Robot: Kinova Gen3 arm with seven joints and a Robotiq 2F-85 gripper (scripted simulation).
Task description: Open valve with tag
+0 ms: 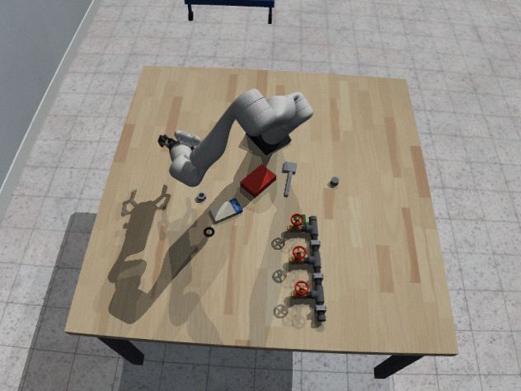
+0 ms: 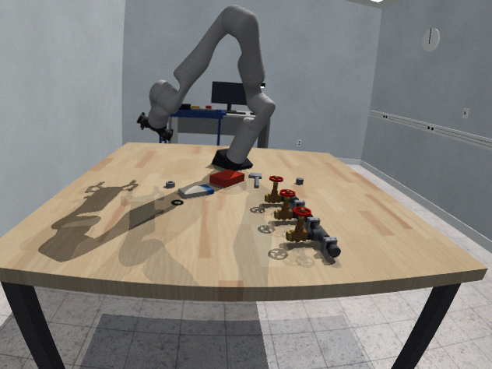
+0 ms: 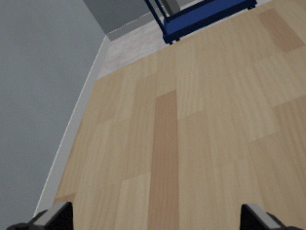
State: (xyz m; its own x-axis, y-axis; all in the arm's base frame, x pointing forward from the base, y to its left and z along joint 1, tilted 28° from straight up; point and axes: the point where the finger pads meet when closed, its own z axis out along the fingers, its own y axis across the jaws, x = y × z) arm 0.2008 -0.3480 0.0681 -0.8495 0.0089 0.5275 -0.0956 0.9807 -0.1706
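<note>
Now: hand 51 cm to the right of the green tag, 17 cm above it and 8 cm short of it. Also, from my hand: red block (31 cm to the left, 16 cm below, 3 cm behind); grey hammer (42 cm to the left, 17 cm below, 10 cm behind).
</note>
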